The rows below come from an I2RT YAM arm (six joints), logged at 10 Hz.
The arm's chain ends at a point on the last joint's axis. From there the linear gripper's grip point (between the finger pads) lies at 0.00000 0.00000 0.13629 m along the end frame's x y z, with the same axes.
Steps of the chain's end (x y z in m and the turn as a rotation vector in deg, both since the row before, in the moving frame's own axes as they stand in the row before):
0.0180 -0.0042 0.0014 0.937 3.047 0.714
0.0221 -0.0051 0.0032 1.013 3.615 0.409
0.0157 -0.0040 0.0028 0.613 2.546 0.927
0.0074 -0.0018 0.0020 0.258 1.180 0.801
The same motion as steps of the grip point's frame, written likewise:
0.0253 -0.0064 0.0012 0.937 3.047 0.714
0.0307 -0.0075 0.0029 1.013 3.615 0.409
0.0218 -0.0054 0.0027 0.613 2.546 0.927
0.0102 -0.0024 0.0020 0.258 1.180 0.801

